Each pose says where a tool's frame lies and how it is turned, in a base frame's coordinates. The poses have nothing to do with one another.
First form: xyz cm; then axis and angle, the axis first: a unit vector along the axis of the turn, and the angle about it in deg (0 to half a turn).
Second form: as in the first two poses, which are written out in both.
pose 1, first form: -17.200 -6.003 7.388 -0.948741 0.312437 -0.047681 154.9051
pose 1, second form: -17.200 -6.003 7.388 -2.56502 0.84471 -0.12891
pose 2, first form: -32.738 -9.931 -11.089 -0.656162 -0.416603 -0.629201 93.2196
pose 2, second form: -32.738 -9.931 -11.089 -1.06757 -0.67781 -1.02370
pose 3, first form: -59.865 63.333 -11.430 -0.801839 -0.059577 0.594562 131.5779
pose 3, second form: -59.865 63.333 -11.430 -1.84140 -0.13682 1.36539
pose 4, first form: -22.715 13.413 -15.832 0.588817 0.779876 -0.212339 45.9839
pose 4, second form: -22.715 13.413 -15.832 0.47257 0.62591 -0.17042
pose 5, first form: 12.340 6.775 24.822 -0.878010 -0.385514 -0.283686 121.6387
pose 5, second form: 12.340 6.775 24.822 -1.86401 -0.81844 -0.60226
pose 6, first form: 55.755 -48.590 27.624 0.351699 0.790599 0.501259 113.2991
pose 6, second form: 55.755 -48.590 27.624 0.69546 1.56336 0.99121
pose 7, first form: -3.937 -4.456 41.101 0.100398 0.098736 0.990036 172.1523
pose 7, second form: -3.937 -4.456 41.101 0.30166 0.29666 2.97469
